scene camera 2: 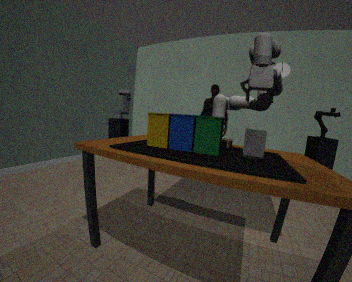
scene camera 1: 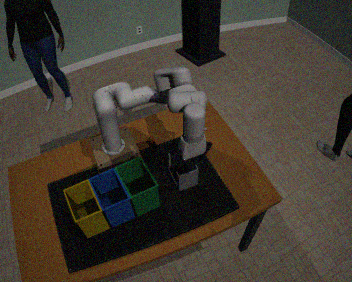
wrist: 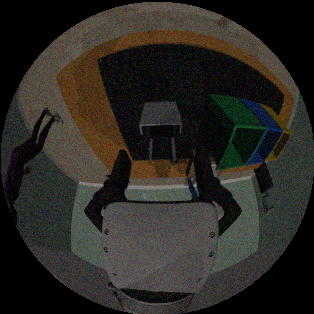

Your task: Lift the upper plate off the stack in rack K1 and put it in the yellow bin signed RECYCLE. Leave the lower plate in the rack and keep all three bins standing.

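Frame: origin at the arm's base, x ahead, y left, z up, level; millimetres.
Seen in the pictures: gripper, fingertip midpoint: (scene camera 2: 258, 103) (scene camera 1: 191, 163) (wrist: 161, 154); arm's base, origin of the base link: (scene camera 1: 113, 146).
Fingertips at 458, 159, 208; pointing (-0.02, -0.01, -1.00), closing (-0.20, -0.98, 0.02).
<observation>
Pixels of each thing's top centre, then the offset from my fingertips to it, as dx, dy, dz. Level surfaces: height alone.
- Rack K1, middle of its top: (wrist: 161, 147) (scene camera 1: 181, 160) (scene camera 2: 255, 129) -109, +28, -112
- yellow bin, middle of its top: (scene camera 1: 81, 200) (wrist: 279, 147) (scene camera 2: 165, 113) -160, -458, -71
- blue bin, middle of its top: (wrist: 265, 148) (scene camera 1: 108, 188) (scene camera 2: 187, 115) -144, -328, -71
- green bin, middle of its top: (wrist: 241, 150) (scene camera 1: 135, 176) (scene camera 2: 211, 117) -129, -199, -71
- black mat, its level: dz -250
Rack K1 (scene camera 1: 188, 180) (scene camera 2: 255, 143) (wrist: 160, 114) stands upright on the black mat, with a grey panel on one side and two thin posts opposite. Its inside is dark, and I cannot make out the plates. My gripper (wrist: 161, 154) is open and empty, above the rack and set off toward its post side in the wrist view. In scene camera 1 the arm partly hides the fingers. The yellow bin (scene camera 1: 95, 225) (scene camera 2: 158, 131) (wrist: 276, 116) stands upright at the far end of the bin row. No sign can be read on it.
The blue bin (scene camera 1: 120, 213) (scene camera 2: 181, 133) (wrist: 260, 112) stands beside the yellow one. The green bin (scene camera 1: 147, 201) (scene camera 2: 207, 135) (wrist: 232, 110) is nearest the rack. All stand upright on the black mat (scene camera 1: 150, 232) (scene camera 2: 280, 170) (wrist: 165, 65), on the wooden table (scene camera 1: 30, 225) (scene camera 2: 225, 179) (wrist: 82, 100).
</observation>
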